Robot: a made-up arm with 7 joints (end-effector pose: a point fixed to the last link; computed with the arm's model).
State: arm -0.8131 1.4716 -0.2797 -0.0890 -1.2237 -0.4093 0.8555
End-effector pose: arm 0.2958 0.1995 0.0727 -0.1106 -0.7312 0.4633
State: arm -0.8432 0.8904 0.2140 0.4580 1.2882 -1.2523 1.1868
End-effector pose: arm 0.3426 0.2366 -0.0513 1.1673 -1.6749 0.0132
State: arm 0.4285 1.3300 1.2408 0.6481 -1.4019 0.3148 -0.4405
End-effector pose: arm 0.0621 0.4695 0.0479 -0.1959 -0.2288 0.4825
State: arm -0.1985 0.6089 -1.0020 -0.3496 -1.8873 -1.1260 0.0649
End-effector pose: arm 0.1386 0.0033 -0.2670 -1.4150 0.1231 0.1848
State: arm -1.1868 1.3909 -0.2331 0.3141 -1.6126 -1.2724 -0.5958
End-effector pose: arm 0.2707 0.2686 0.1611 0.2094 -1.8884 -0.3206
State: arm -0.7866 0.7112 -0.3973 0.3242 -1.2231 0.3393 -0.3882
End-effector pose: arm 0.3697 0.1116 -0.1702 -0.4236 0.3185 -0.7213
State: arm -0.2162 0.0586 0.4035 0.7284 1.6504 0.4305 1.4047
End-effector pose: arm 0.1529 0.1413 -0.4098 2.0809 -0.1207 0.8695
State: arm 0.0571 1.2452 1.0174 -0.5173 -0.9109 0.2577 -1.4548
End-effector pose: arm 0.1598 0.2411 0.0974 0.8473 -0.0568 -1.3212
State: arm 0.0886 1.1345 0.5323 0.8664 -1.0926 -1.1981 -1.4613
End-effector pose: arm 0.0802 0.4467 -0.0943 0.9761 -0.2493 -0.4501
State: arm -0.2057 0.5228 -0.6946 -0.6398 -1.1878 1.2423 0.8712
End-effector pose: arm 0.1211 -0.0307 -0.2110 0.3436 1.0893 -0.6258
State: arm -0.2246 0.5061 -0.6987 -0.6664 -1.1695 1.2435 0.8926
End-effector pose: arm 0.1224 -0.0358 -0.2035 0.3527 1.0303 -0.6207
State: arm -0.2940 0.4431 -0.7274 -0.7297 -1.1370 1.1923 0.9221
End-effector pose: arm 0.1260 -0.0554 -0.1801 0.2956 0.8580 -0.6454
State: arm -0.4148 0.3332 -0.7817 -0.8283 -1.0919 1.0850 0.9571
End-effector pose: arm 0.1244 -0.0833 -0.1384 0.1525 0.5829 -0.7104
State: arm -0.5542 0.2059 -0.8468 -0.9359 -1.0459 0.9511 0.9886
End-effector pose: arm 0.1110 -0.1041 -0.0908 -0.0473 0.2942 -0.8120
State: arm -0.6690 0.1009 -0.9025 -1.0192 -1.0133 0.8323 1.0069
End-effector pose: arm 0.0926 -0.1115 -0.0556 -0.2333 0.0843 -0.9235
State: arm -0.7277 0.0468 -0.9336 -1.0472 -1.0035 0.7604 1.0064
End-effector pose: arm 0.0828 -0.1140 -0.0405 -0.3357 -0.0006 -0.9977
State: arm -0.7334 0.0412 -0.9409 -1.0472 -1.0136 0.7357 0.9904
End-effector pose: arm 0.0813 -0.1145 -0.0389 -0.3625 -0.0019 -1.0312
